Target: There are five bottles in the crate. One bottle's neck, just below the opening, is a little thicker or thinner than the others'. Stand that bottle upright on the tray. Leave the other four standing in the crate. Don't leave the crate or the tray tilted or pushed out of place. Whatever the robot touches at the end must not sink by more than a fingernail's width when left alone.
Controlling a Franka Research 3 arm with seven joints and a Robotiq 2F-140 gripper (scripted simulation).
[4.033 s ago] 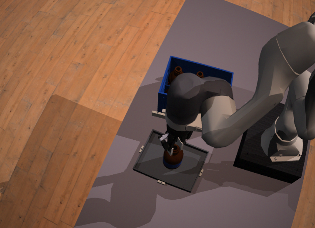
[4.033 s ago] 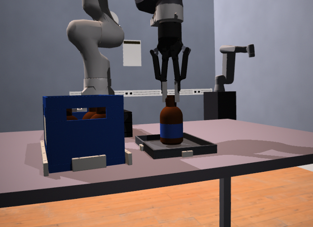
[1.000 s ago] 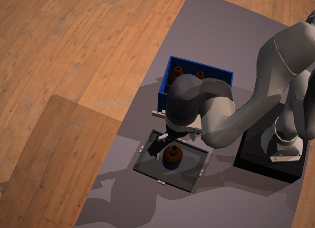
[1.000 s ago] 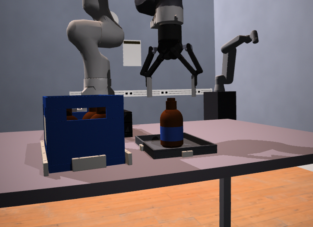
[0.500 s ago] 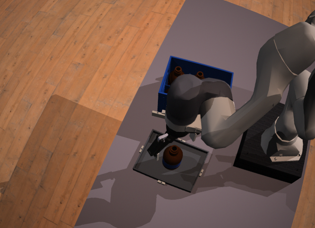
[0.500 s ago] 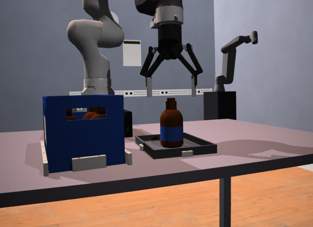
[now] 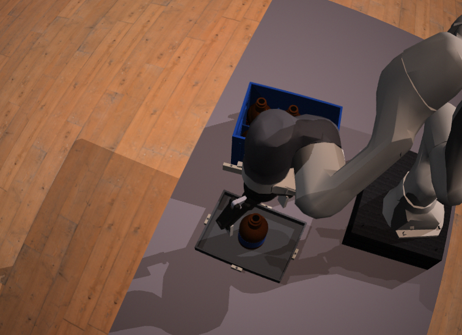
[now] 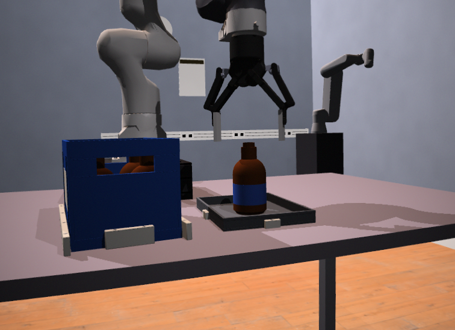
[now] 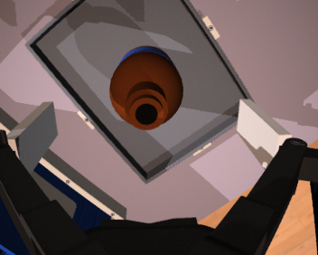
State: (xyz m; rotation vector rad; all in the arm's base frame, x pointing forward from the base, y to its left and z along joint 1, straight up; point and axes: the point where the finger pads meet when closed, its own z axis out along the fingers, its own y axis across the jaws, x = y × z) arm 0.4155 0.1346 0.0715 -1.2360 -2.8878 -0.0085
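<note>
The bottle lies 9 cm below my hand. The rest, counted from my hand: crate: 28 cm to the right, 9 cm below, 3 cm behind; dark tray: 16 cm below.
</note>
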